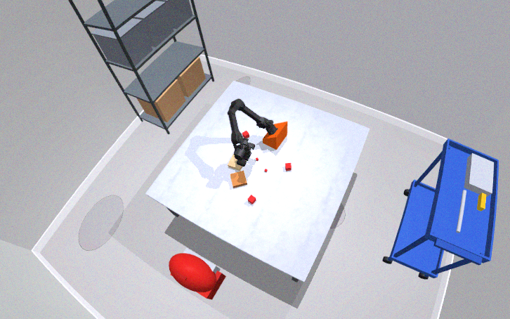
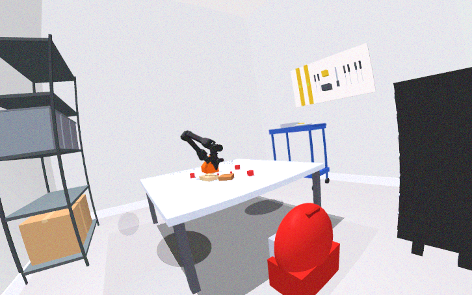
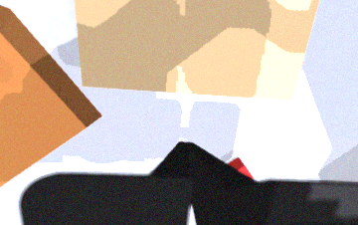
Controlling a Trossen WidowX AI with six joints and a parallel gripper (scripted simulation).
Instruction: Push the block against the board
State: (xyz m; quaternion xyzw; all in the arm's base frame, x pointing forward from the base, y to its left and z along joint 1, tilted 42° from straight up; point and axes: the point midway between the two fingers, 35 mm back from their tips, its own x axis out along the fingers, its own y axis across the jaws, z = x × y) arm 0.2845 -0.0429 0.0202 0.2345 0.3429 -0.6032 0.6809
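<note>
Right now my gripper tip is 80 mm to the left of the tan board, 40 mm above it and 10 mm short of it. The rest, counted from my gripper tip: square block (140 mm ahead, 40 mm below, 20 mm to the left).
</note>
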